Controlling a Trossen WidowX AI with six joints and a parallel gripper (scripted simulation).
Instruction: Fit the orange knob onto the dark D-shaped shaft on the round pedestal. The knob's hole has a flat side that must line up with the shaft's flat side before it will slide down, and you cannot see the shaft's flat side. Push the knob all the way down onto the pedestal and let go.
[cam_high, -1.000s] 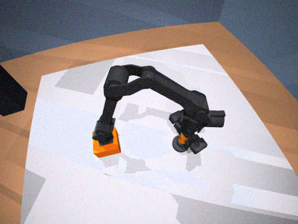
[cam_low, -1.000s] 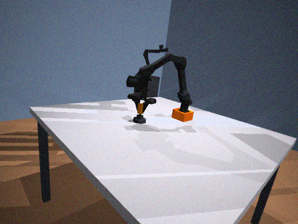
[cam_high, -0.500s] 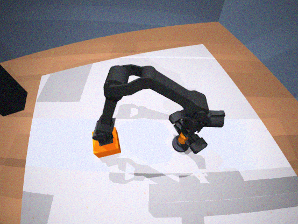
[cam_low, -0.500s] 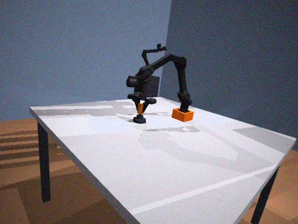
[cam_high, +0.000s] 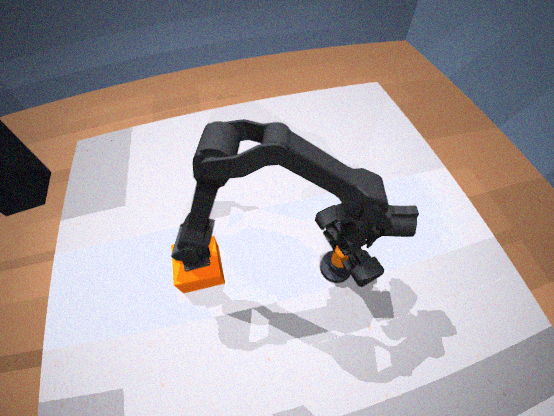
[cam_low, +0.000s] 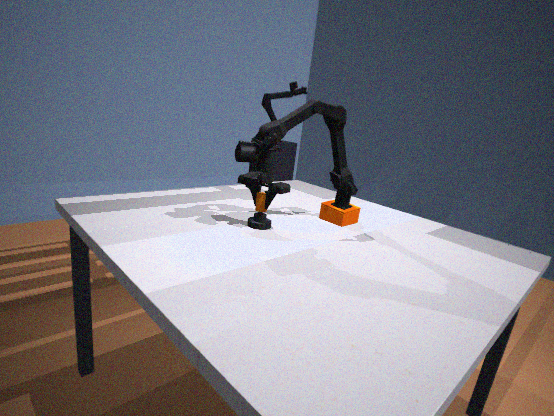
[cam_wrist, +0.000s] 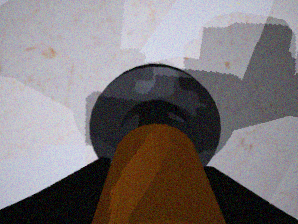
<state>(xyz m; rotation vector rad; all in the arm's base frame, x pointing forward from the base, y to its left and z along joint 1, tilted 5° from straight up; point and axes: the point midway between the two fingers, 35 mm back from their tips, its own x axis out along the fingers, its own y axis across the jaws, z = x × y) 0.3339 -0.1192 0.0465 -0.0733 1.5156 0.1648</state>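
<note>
Now: gripper tip 40 mm above the dark round pedestal. The rest, counted from my gripper tip: orange knob 20 mm above.
</note>
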